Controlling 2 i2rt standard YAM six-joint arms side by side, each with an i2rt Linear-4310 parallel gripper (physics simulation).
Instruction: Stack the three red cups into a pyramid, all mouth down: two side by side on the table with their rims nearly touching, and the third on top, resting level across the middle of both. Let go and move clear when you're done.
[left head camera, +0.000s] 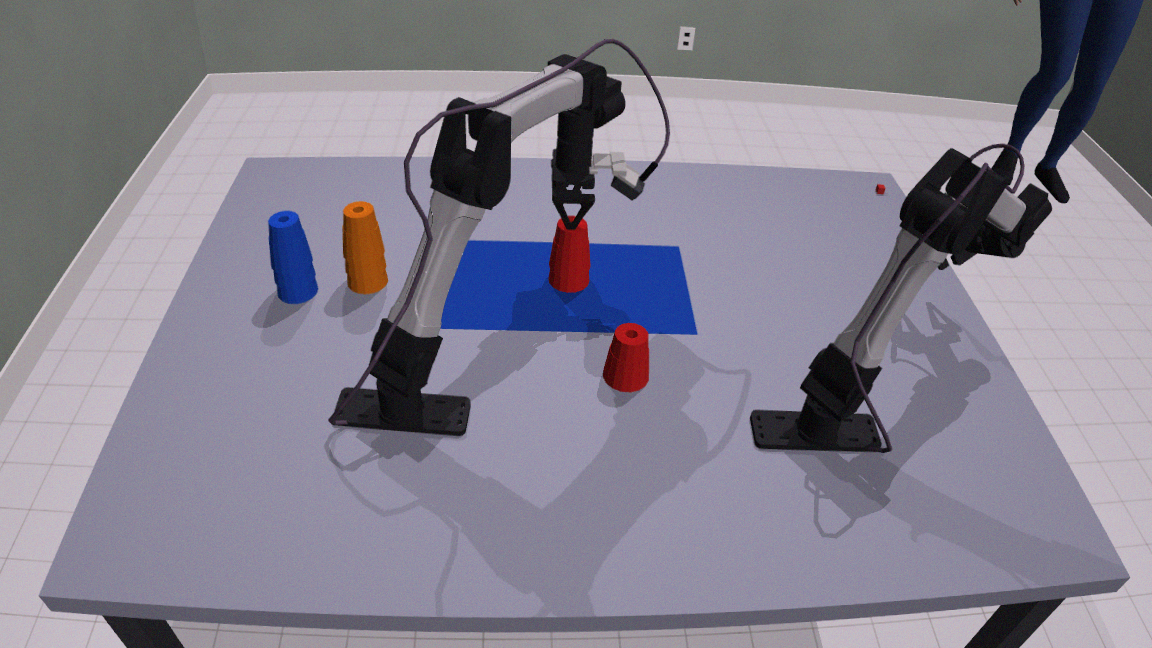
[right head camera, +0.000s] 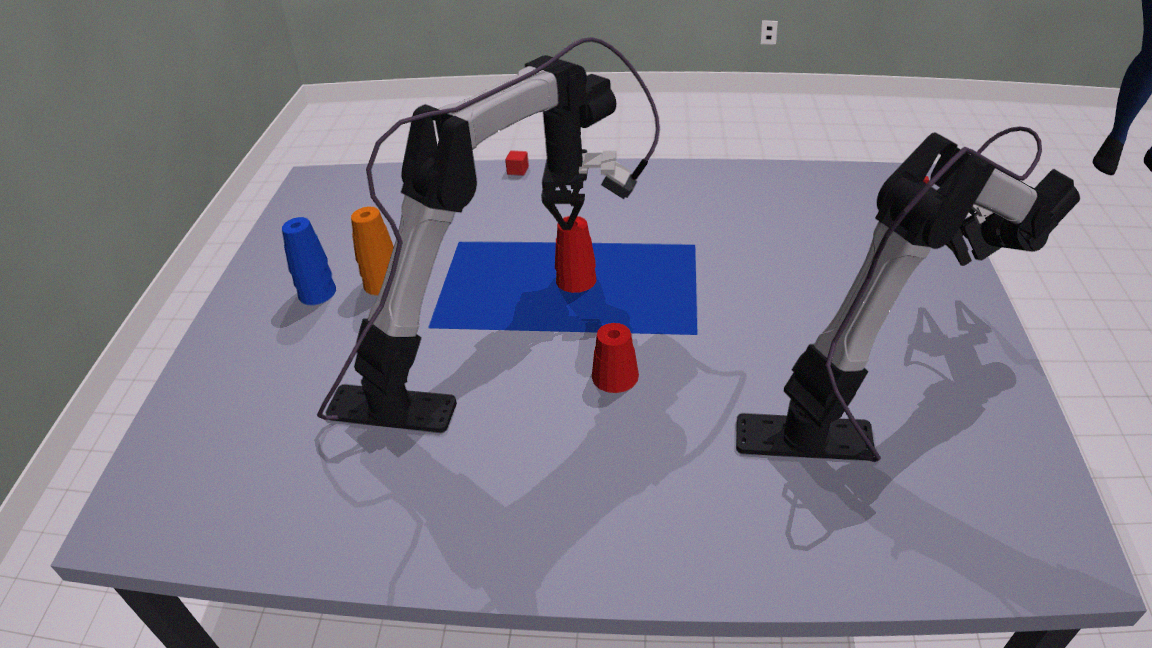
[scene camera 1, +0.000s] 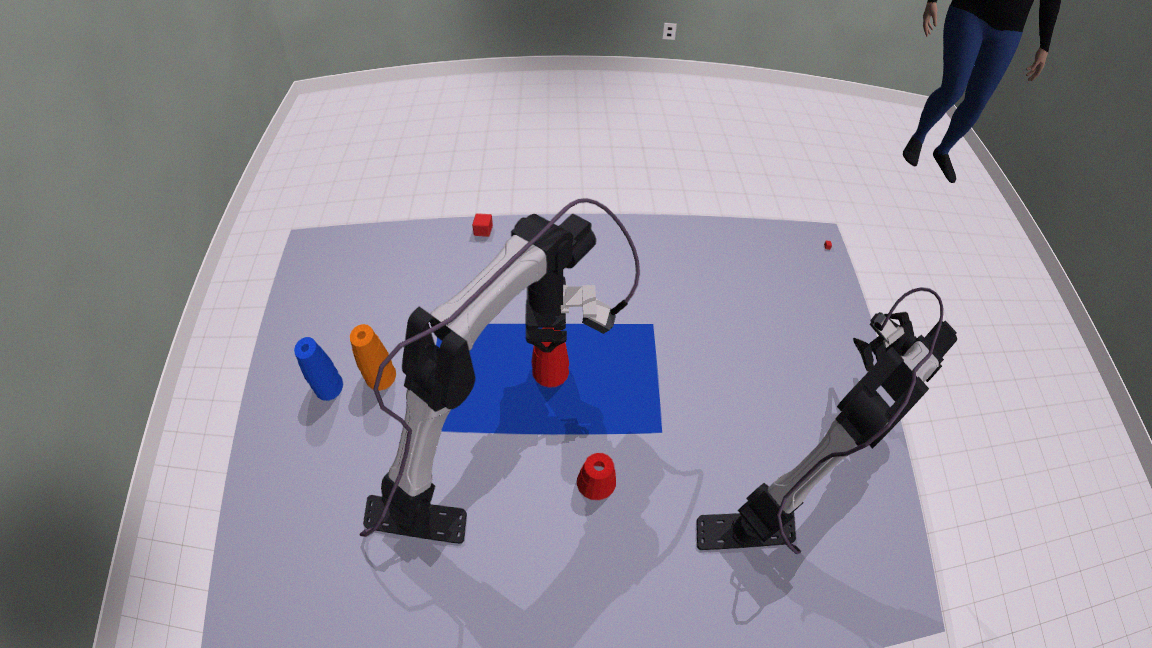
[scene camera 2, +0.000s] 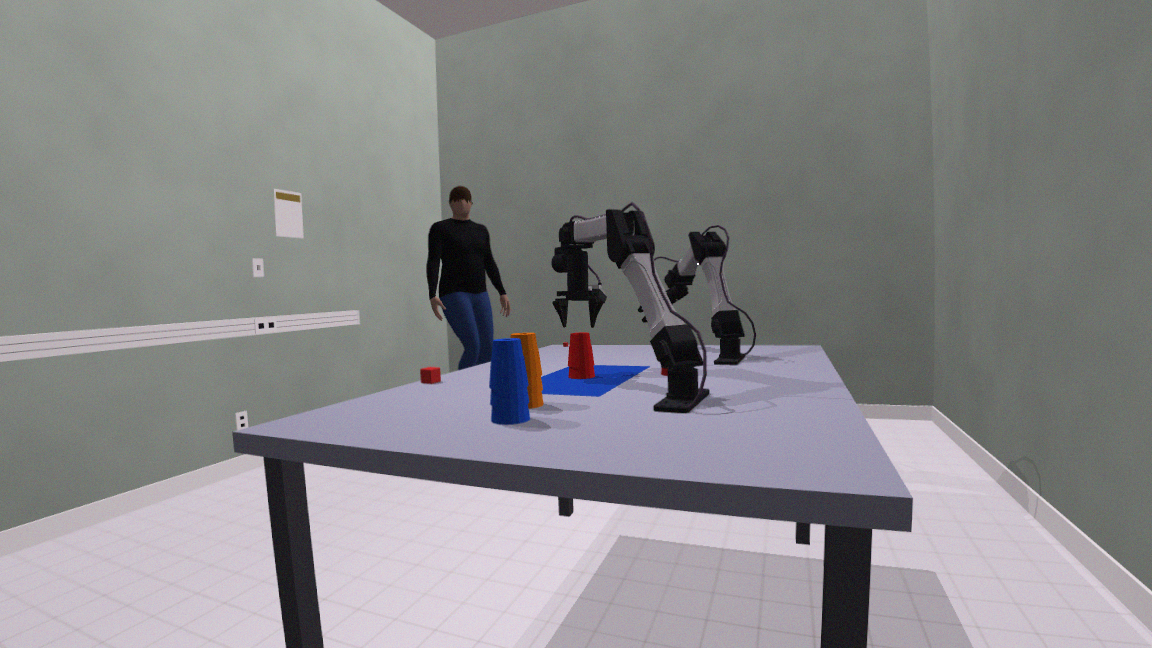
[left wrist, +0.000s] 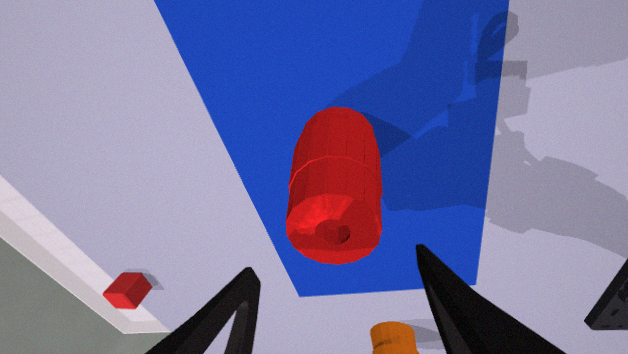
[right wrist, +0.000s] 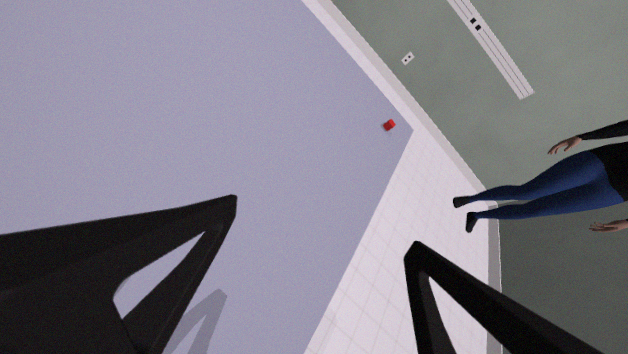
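Seen in the pictures: left gripper, between the fingertips: (left head camera: 570, 215) (right head camera: 568, 215) (scene camera 1: 546, 332) (scene camera 2: 578, 327) (left wrist: 330, 265); right gripper, between the fingertips: (right head camera: 965, 225) (scene camera 1: 869, 328) (scene camera 2: 640, 316) (right wrist: 324, 228); left arm's base, origin of its link: (left head camera: 402, 413) (right head camera: 391, 409) (scene camera 1: 414, 520) (scene camera 2: 683, 401); right arm's base, origin of its link: (left head camera: 815, 433) (right head camera: 804, 438) (scene camera 1: 746, 530) (scene camera 2: 730, 360).
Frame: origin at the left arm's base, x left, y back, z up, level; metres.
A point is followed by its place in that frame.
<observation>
A taller red stack (left head camera: 569, 261) @(x -0.232, y -0.316, z 0.066 m) (right head camera: 575, 261) @(x -0.240, y -0.318, z 0.065 m) (scene camera 1: 551, 367) @(x -0.238, y -0.317, z 0.069 m) (scene camera 2: 580, 357) @(x -0.202, y -0.335, z 0.058 m) (left wrist: 336, 175) @(x -0.259, y -0.343, z 0.106 m) stands mouth down on the blue mat (left head camera: 644, 282) @(x -0.369, y -0.356, z 0.000 m) (left wrist: 275, 60) @(x -0.316, y -0.388, z 0.000 m). It looks like two nested cups. A shorter red cup (left head camera: 626, 361) @(x -0.330, y -0.085, z 0.059 m) (right head camera: 614, 361) @(x -0.339, y -0.086, z 0.060 m) (scene camera 1: 596, 479) @(x -0.331, y -0.090, z 0.085 m) stands mouth down on the table in front of the mat, apart from the stack. My left gripper (left head camera: 571, 225) @(x -0.228, y -0.350, z 0.137 m) (right head camera: 566, 225) @(x -0.228, y -0.350, z 0.137 m) (scene camera 2: 579, 325) @(x -0.228, y -0.350, z 0.137 m) (left wrist: 330, 265) @(x -0.228, y -0.350, z 0.137 m) is open and points down just above the stack's top, with nothing between its fingers. My right gripper (right wrist: 324, 228) @(x -0.911, y -0.414, z 0.126 m) is open and empty, raised near the table's right edge.
A blue stack (left head camera: 291, 259) @(x 0.231, y -0.237, z 0.093 m) (scene camera 1: 319, 369) @(x 0.222, y -0.246, z 0.108 m) (scene camera 2: 509, 381) @(x 0.274, y -0.246, z 0.080 m) and an orange stack (left head camera: 364, 248) @(x 0.114, y -0.276, z 0.095 m) (scene camera 1: 372, 357) @(x 0.107, y -0.282, z 0.113 m) stand at the left. A red cube (right head camera: 516, 162) @(x -0.045, y -0.699, z 0.033 m) (scene camera 1: 482, 224) @(x -0.044, y -0.703, z 0.040 m) (left wrist: 127, 291) @(x -0.055, y -0.699, z 0.032 m) lies at the back, and a tiny red cube (left head camera: 880, 189) @(x -0.920, y -0.751, z 0.012 m) (right wrist: 389, 125) @(x -0.923, y -0.750, z 0.012 m) at the far right corner.
</observation>
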